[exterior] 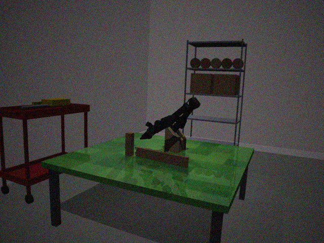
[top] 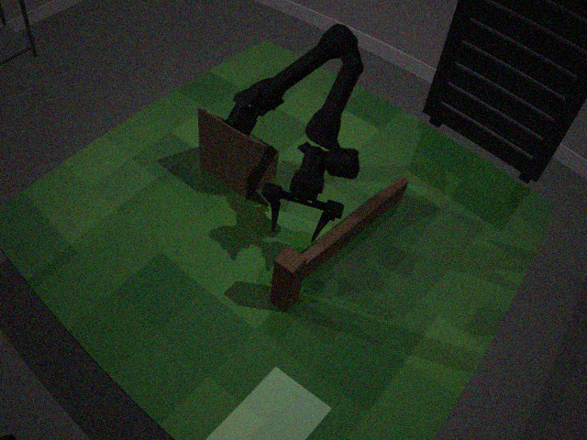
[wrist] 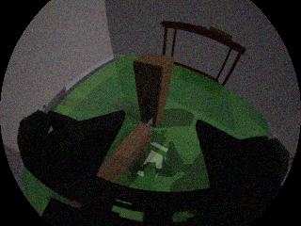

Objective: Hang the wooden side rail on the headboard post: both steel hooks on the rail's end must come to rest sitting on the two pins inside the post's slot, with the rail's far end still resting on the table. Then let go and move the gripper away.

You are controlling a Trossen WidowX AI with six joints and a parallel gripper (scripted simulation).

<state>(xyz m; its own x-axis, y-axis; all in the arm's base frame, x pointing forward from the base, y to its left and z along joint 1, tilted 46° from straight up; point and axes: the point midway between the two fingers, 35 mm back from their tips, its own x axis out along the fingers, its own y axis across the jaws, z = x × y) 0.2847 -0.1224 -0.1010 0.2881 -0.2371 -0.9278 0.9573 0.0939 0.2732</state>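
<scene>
Now: gripper tip 7 cm to the left of the headboard post, 5 cm above it and 4 cm short of it.
</scene>
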